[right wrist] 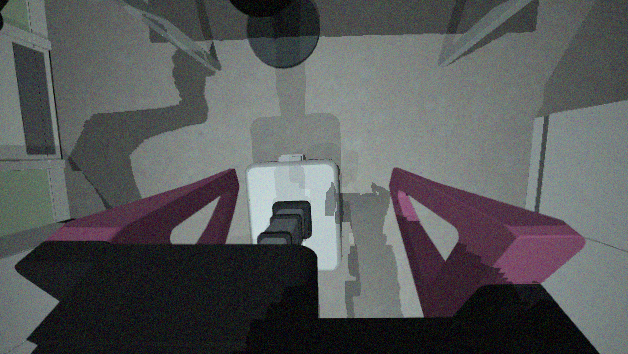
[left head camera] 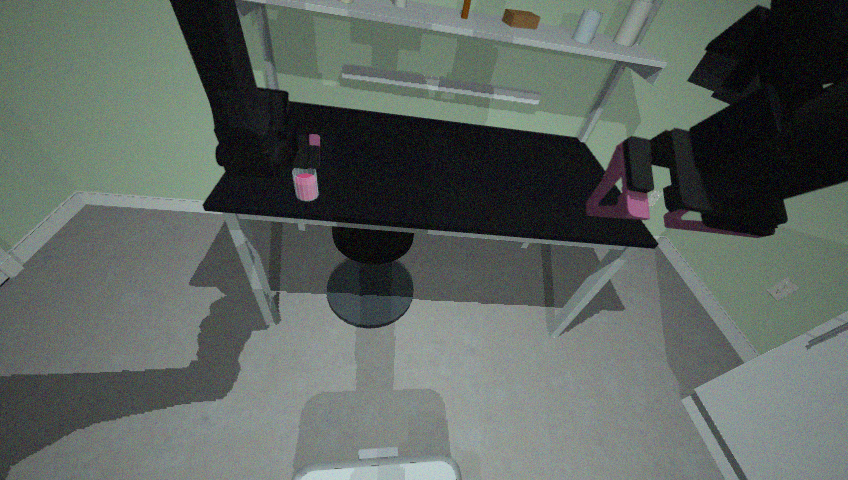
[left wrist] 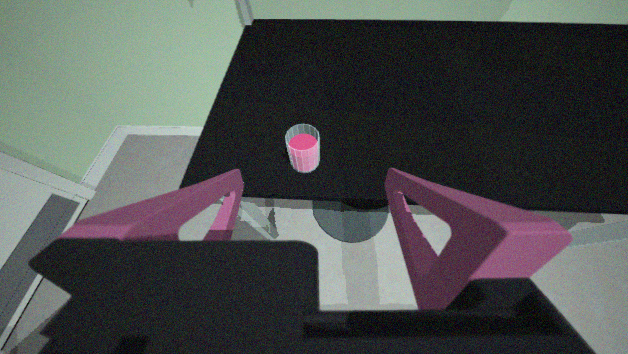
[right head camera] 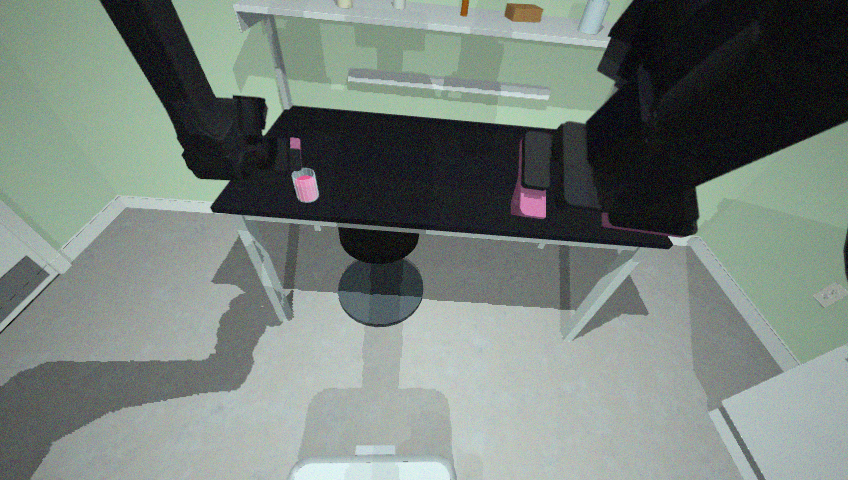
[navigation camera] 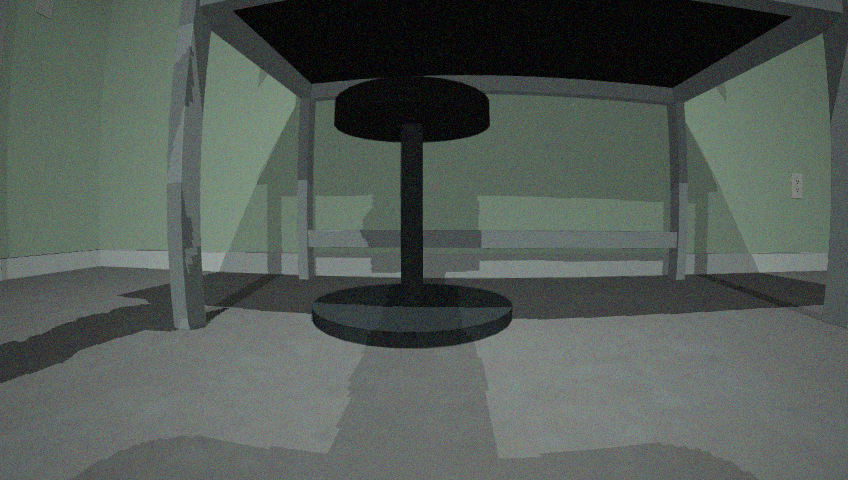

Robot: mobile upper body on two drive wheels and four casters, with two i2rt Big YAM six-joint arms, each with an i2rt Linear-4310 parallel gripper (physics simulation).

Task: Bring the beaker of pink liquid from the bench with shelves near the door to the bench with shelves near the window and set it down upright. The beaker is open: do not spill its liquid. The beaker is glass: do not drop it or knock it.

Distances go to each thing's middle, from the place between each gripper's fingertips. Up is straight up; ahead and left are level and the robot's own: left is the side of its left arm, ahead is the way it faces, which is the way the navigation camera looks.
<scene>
My left gripper is now 250 mm above the glass beaker of pink liquid (left head camera: 305, 180), 200 mm short of it and 30 mm to the right of it.
The glass beaker of pink liquid is 640 mm ahead of my right hand, 480 mm to the left of it and 470 mm below it.
</scene>
